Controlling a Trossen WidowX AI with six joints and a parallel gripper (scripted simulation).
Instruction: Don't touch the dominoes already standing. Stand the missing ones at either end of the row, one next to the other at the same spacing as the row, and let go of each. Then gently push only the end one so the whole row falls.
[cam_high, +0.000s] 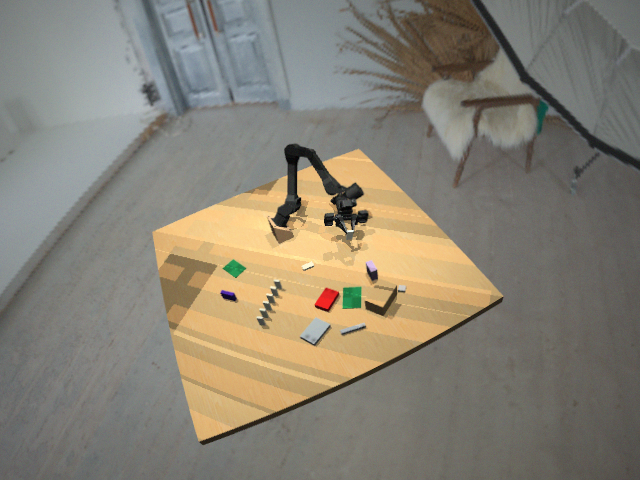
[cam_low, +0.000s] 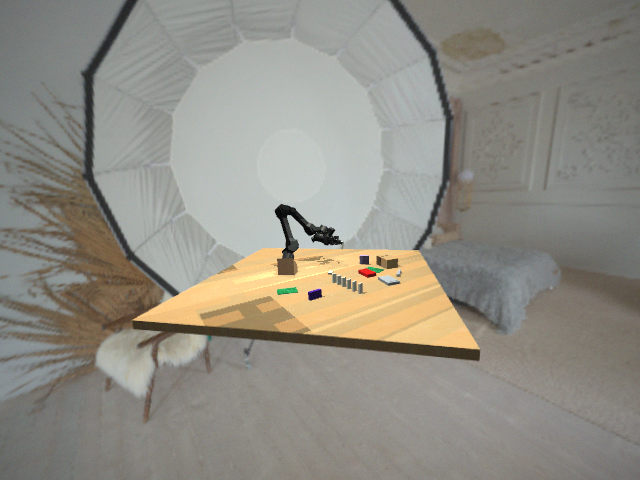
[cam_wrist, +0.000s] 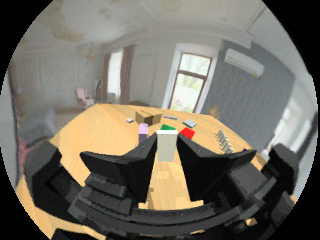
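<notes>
My gripper tip is 140 mm short of the lilac block and 120 mm above it. Round my gripper tip: red tile (130 mm ahead, 220 mm to the right, 130 mm below); then grey piece (280 mm ahead, 50 mm to the left, 140 mm below); then brown box (280 mm ahead, 60 mm to the right, 110 mm below).
</notes>
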